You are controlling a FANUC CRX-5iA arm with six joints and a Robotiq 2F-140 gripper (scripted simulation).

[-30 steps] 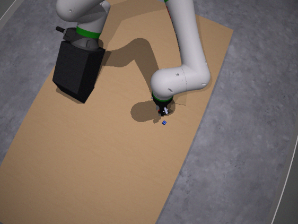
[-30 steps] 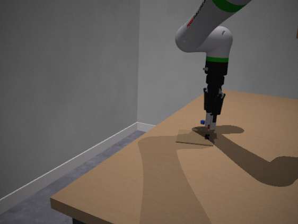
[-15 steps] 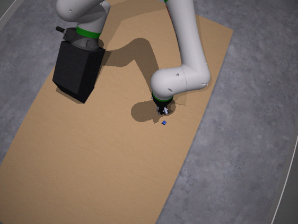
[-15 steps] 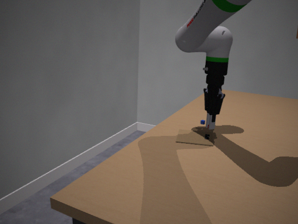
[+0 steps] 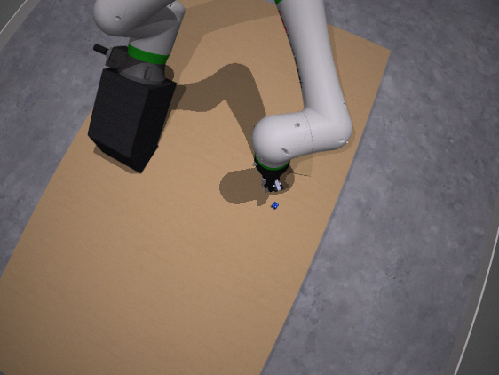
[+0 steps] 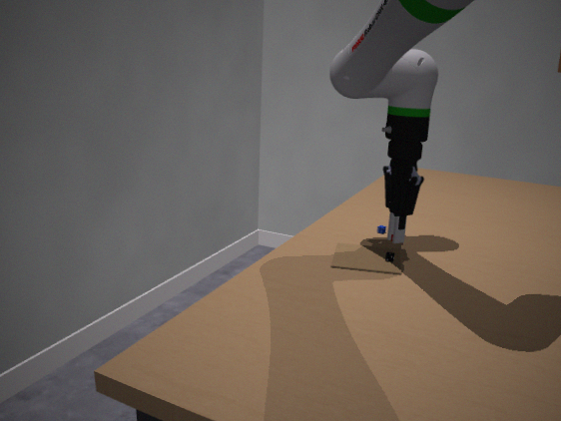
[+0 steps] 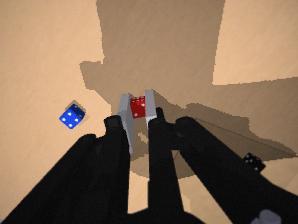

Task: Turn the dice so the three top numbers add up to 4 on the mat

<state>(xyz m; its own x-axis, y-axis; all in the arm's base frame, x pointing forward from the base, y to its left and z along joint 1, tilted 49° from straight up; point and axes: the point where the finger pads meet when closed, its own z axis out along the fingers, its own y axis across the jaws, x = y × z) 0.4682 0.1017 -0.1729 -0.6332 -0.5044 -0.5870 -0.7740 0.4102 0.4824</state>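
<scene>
Now: the tan mat 14 cm to the left of my hand, 3 cm below it and 2 cm ahead of it. Also, from my hand: red die: 3 cm below; then blue die: 5 cm ahead, 4 cm to the right, 3 cm below; then black die: 14 cm to the left, 3 cm behind, 2 cm below.
</scene>
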